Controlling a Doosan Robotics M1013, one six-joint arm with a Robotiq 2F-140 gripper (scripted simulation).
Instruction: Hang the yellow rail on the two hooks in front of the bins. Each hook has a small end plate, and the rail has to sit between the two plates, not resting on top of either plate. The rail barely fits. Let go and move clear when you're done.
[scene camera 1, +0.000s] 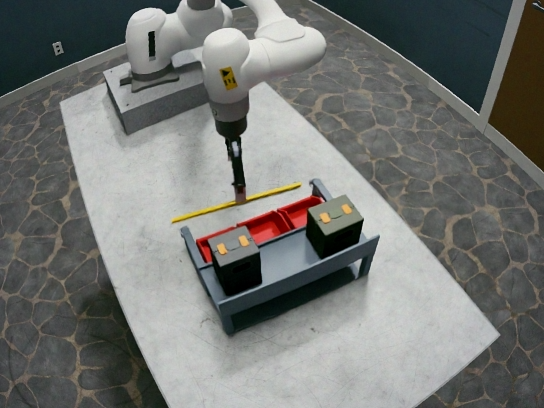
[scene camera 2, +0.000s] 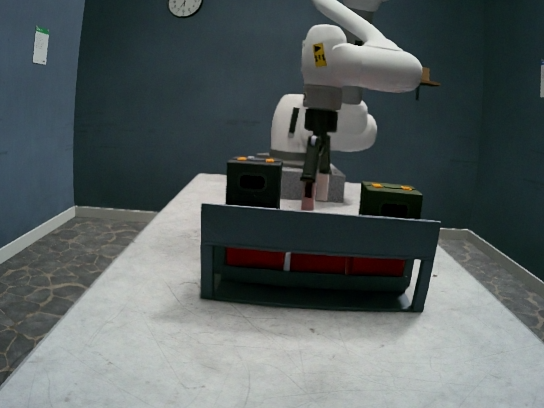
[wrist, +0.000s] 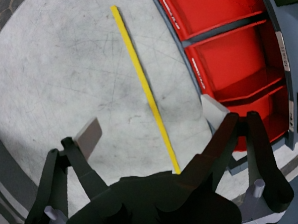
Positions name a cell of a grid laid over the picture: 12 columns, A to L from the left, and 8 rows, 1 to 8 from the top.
gripper: scene camera 1 F4; scene camera 2 G5; wrist G5
